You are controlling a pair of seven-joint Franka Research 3 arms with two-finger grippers.
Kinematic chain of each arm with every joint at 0, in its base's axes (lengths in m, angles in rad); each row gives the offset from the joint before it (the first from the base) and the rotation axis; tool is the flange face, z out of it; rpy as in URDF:
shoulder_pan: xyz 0 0 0.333 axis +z
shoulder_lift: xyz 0 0 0 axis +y
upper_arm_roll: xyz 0 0 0.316 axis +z
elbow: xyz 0.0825 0 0 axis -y
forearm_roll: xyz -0.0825 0 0.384 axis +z
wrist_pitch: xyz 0 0 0 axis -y
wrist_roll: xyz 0.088 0 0 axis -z
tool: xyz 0 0 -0.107 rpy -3.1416 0 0
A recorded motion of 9 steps. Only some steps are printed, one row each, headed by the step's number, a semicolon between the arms.
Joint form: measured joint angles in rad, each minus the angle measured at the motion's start. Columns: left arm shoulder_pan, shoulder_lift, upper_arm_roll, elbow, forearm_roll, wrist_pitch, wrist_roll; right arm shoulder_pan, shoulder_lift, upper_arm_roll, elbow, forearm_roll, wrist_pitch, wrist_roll.
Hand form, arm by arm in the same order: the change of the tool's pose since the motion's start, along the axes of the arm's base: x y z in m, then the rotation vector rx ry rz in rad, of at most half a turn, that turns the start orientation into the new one. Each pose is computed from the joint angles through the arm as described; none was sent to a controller.
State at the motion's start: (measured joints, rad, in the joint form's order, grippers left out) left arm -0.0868 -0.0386 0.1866 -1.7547 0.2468 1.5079 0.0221; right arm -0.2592 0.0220 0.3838 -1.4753 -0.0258 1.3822 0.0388
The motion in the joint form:
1: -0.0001 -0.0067 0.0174 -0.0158 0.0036 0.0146 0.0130; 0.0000 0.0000 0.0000 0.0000 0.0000 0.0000 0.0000
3: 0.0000 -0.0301 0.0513 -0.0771 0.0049 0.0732 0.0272; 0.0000 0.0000 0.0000 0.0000 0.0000 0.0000 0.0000
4: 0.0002 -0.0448 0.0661 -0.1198 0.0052 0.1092 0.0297; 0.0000 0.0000 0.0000 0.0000 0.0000 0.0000 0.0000
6: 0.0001 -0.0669 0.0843 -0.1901 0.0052 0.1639 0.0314; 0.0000 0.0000 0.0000 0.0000 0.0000 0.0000 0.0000
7: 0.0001 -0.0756 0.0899 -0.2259 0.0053 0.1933 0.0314; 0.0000 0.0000 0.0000 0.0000 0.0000 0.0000 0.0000
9: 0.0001 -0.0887 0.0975 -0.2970 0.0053 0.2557 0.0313; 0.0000 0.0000 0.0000 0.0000 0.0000 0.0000 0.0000
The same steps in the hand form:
1: -0.0027 0.0094 -0.0029 -0.0014 -0.0019 0.0008; 0.0000 0.0000 0.0000 0.0000 0.0000 0.0000
3: -0.0101 0.0264 -0.0157 -0.0103 -0.0179 0.0066; 0.0000 0.0000 0.0000 0.0000 0.0000 0.0000
4: -0.0152 0.0333 -0.0259 -0.0159 -0.0246 0.0102; 0.0000 0.0000 0.0000 0.0000 0.0000 0.0000
6: -0.0238 0.0406 -0.0442 -0.0261 -0.0300 0.0130; 0.0000 0.0000 0.0000 0.0000 0.0000 0.0000
7: -0.0275 0.0421 -0.0547 -0.0308 -0.0319 0.0114; 0.0000 0.0000 0.0000 0.0000 0.0000 0.0000
9: -0.0341 0.0428 -0.0771 -0.0398 -0.0357 0.0040; 0.0000 0.0000 0.0000 0.0000 0.0000 0.0000

